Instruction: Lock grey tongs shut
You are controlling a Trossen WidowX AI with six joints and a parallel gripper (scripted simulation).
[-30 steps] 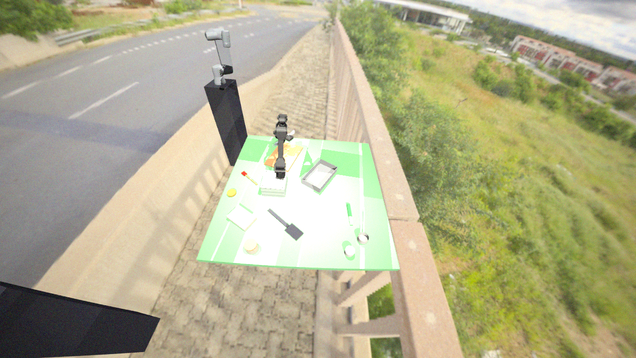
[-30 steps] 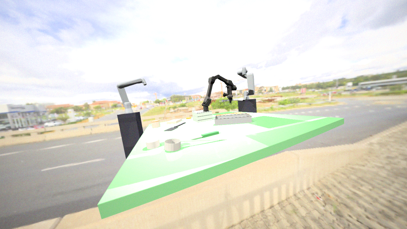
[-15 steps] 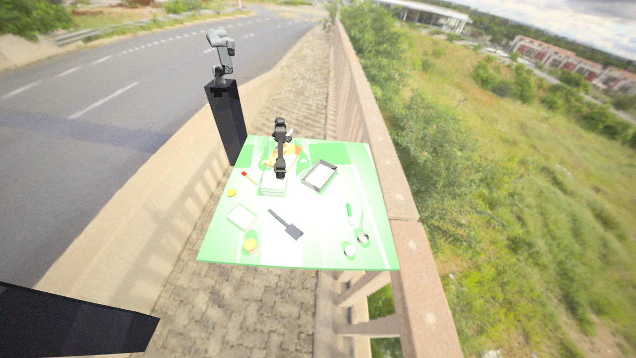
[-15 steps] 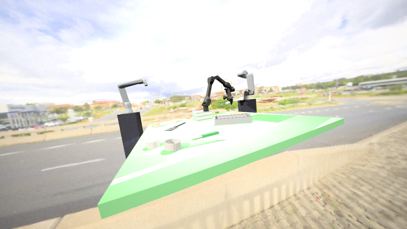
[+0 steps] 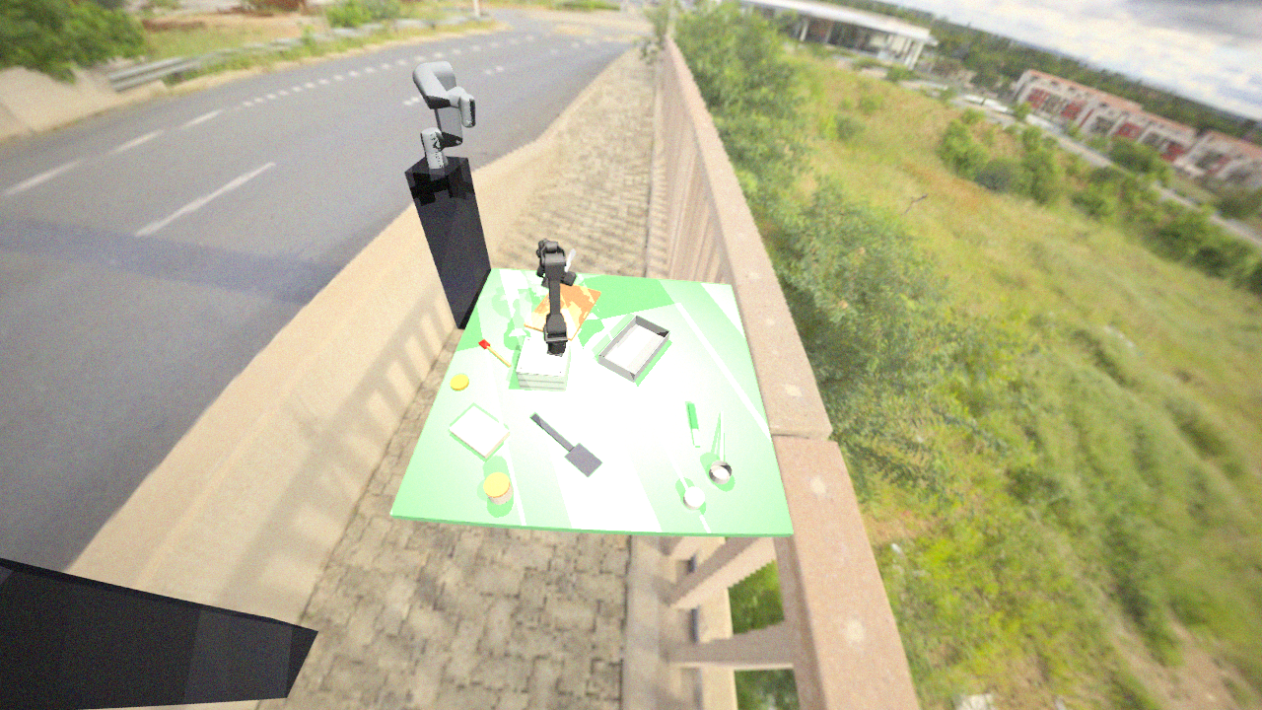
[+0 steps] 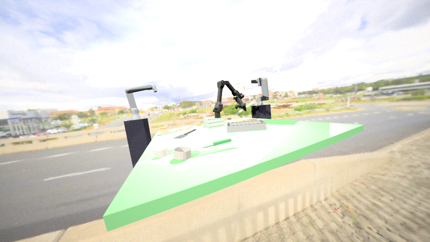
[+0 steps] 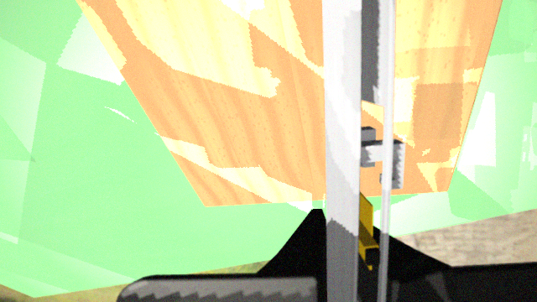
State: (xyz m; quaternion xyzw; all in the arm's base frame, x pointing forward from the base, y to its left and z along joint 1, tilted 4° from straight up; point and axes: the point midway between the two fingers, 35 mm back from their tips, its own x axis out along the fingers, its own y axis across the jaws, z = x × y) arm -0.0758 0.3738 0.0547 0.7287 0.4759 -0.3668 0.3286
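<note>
Now: gripper tip 20 mm past the yellow latch piece, 30 mm to the left of it and 30 mm below it. Round my gripper tip: wooden board 10 mm ahead, 40 mm to the right, 120 mm below; orange disc 300 mm behind, 550 mm to the right, 120 mm below; grey roasting tin 370 mm ahead, 250 mm to the right, 100 mm below.
</note>
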